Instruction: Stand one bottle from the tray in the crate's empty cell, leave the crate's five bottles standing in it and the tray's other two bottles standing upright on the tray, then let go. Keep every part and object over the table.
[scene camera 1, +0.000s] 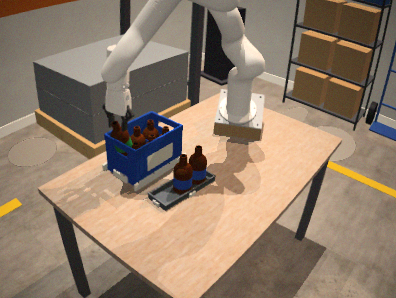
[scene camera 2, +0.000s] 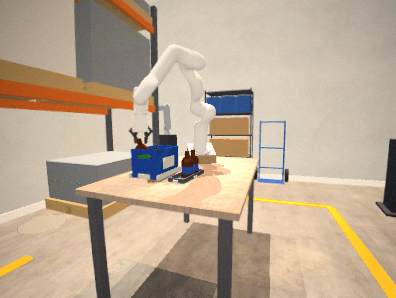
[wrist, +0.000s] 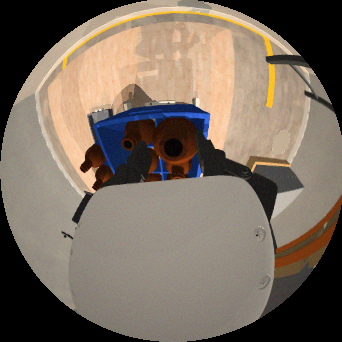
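Observation:
The blue crate (scene camera 1: 120, 167) (scene camera 2: 155, 165) (wrist: 165, 111) stands on the table with several brown bottles inside. One brown bottle (scene camera 1: 119, 133) (scene camera 2: 142, 146) (wrist: 189, 134) is in the crate's left end corner in scene camera 1; its neck rises above the rim, higher than its neighbours, and seems to lean slightly. Its base is hidden. My gripper (scene camera 1: 118, 122) (scene camera 2: 141, 138) (wrist: 171, 145) is open, its fingers apart on either side of this bottle's top. Two blue-labelled bottles (scene camera 1: 182, 175) (scene camera 1: 198, 165) (scene camera 2: 187, 165) (scene camera 2: 195, 161) stand upright on the dark tray (scene camera 1: 162, 198).
Other crate bottles (scene camera 1: 151, 129) (scene camera 1: 137, 135) (wrist: 141, 132) stand close beside the fingers. The tray lies along the crate's long side. The arm's base (scene camera 1: 238, 120) is at the far side of the table (scene camera 1: 220, 225). Large grey boxes (scene camera 1: 75, 95) stand on a pallet behind the crate.

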